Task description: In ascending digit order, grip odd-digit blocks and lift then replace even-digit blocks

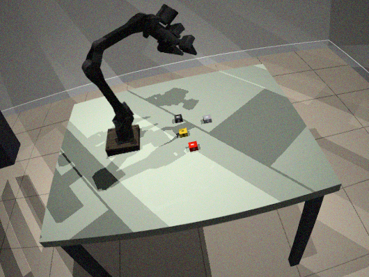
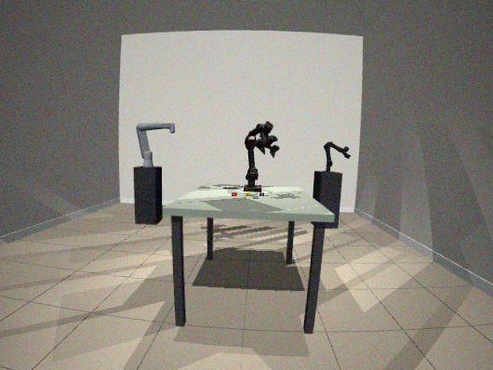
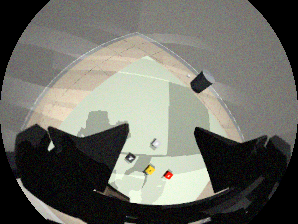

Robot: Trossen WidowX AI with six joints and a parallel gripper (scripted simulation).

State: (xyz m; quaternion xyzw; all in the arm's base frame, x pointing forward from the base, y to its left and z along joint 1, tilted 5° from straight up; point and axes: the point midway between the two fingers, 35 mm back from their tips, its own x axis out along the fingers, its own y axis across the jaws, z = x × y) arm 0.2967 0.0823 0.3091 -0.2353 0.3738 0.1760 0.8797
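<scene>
The red block is 80 mm behind my gripper tip, 220 mm to the right of it and 280 mm below it. From my gripper tip the other things lie so: yellow block: 100 mm behind, 130 mm to the right, 280 mm below; black block: 100 mm behind, 30 mm to the right, 280 mm below.
</scene>
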